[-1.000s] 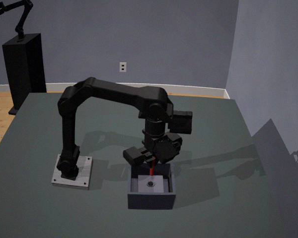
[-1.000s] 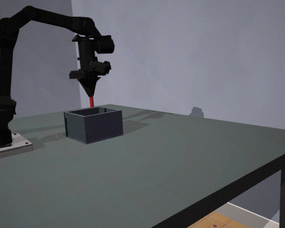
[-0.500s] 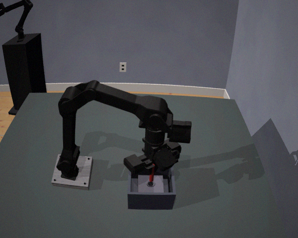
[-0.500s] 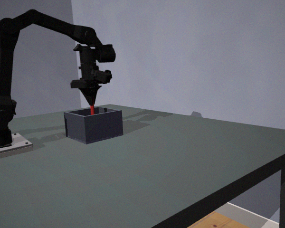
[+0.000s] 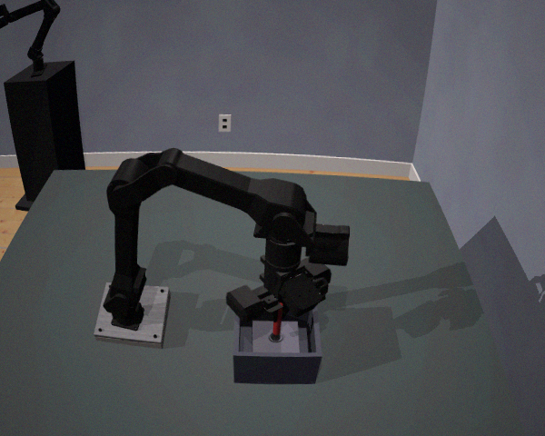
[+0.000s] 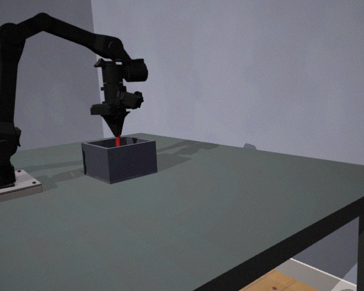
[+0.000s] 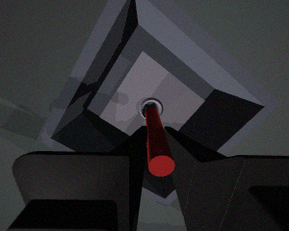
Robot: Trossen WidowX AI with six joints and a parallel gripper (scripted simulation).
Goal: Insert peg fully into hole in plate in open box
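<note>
Right now the plate is 10 cm below my hand. The rest, counted from my hand: red peg (4 cm below); then box (12 cm below).
</note>
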